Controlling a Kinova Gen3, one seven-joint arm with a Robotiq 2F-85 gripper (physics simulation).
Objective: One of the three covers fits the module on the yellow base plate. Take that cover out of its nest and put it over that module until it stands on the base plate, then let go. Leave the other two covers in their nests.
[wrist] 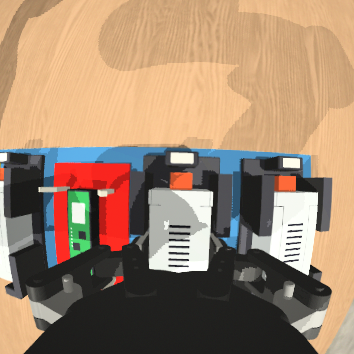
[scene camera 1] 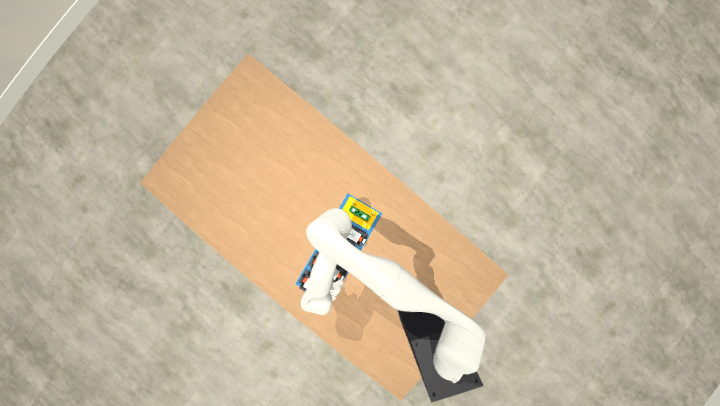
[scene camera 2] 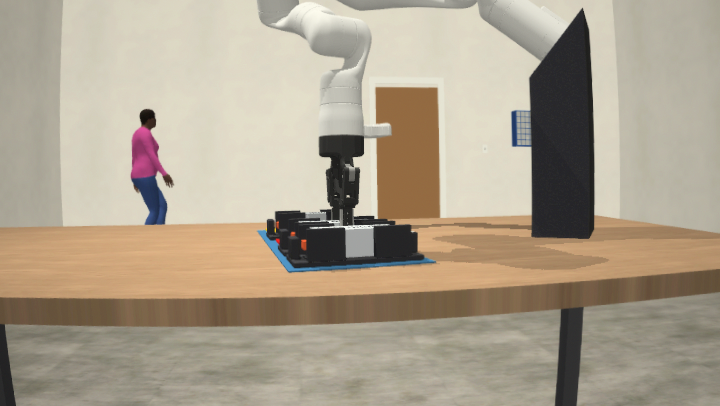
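Where they show: gripper, fingertip midpoint: (wrist: 178,242); arm's base at its link origin: (scene camera 2: 563,50).
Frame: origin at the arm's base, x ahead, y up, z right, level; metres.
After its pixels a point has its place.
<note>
My gripper (scene camera 2: 345,216) @[x 0.489, y -0.350, z -0.083 m] (wrist: 178,242) @[x 0.489, y -0.350, z -0.083 m] points down at the middle nest and is shut on the middle cover (wrist: 179,215) @[x 0.460, y -0.334, z -0.081 m], a white box with dark slots. That cover is between its black nest walls; whether its underside touches the nest is hidden. Another white cover (scene camera 1: 354,236) @[x 0.480, y -0.334, z 0.132 m] (wrist: 15,242) @[x 0.526, y -0.345, z 0.107 m] stands in the nest between the red and yellow plates. The third white cover (scene camera 2: 359,242) @[x 0.486, y -0.353, z -0.216 m] (wrist: 299,225) @[x 0.461, y -0.334, z -0.195 m] stands in the end nest. The yellow base plate (scene camera 1: 358,222) @[x 0.500, y -0.378, z 0.197 m] with its green module (scene camera 1: 359,213) @[x 0.523, y -0.358, z 0.239 m] lies at the far end of the row and does not show in the wrist view.
A red plate (wrist: 115,220) @[x 0.484, y -0.378, z -0.010 m] with a green module (wrist: 79,215) @[x 0.480, y -0.358, z 0.024 m] lies beside the middle nest. The blue board (wrist: 100,154) @[x 0.411, y -0.382, z 0.018 m] lies under the row on the wooden table (scene camera 1: 242,141) @[x 1.243, y -0.384, z 0.200 m]. Black nest walls stand close around the fingers. A tall black stand (scene camera 2: 562,151) @[x 0.060, y -0.217, z -0.074 m] rises at the right.
</note>
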